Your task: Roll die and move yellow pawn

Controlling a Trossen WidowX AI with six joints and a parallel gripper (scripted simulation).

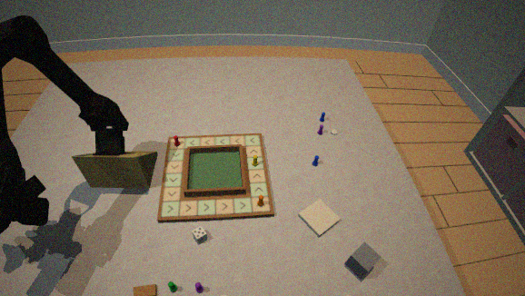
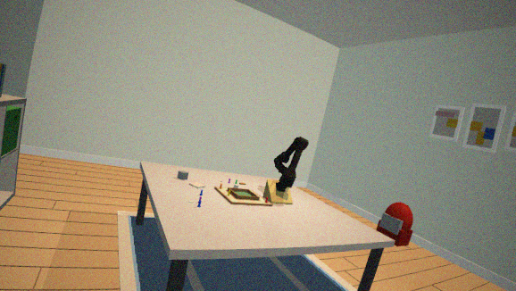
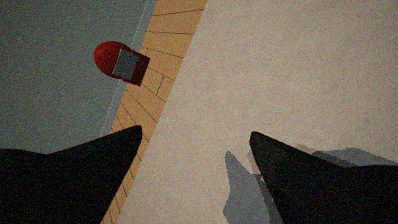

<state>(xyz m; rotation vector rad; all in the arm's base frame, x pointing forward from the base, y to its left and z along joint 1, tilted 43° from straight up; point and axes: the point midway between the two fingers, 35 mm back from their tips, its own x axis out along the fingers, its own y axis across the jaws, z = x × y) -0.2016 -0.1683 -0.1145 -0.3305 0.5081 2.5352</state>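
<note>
Now: gripper tip 48 cm short of the white die, 2 cm to the right of it and 8 cm above it. From my gripper tip the other things lie so: red pawn: 38 cm ahead, 31 cm to the left, 7 cm below; then green pawn: 43 cm ahead, 10 cm to the right, 8 cm below; then small brown block: 37 cm ahead, 11 cm to the right, 9 cm below.
</note>
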